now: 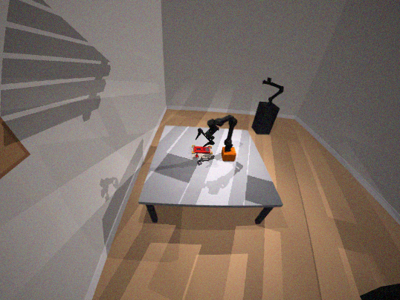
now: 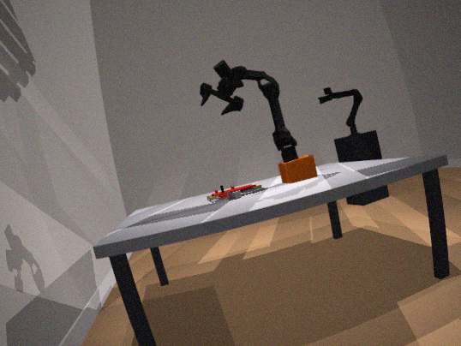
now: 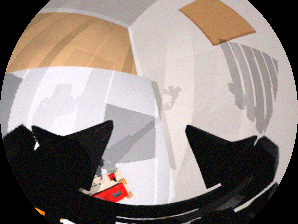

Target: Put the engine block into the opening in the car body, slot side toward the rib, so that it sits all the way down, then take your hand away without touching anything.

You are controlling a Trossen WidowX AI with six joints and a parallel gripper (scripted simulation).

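The grey engine block is 36 cm below my gripper tip, 13 cm to the right of it and 5 cm behind it.
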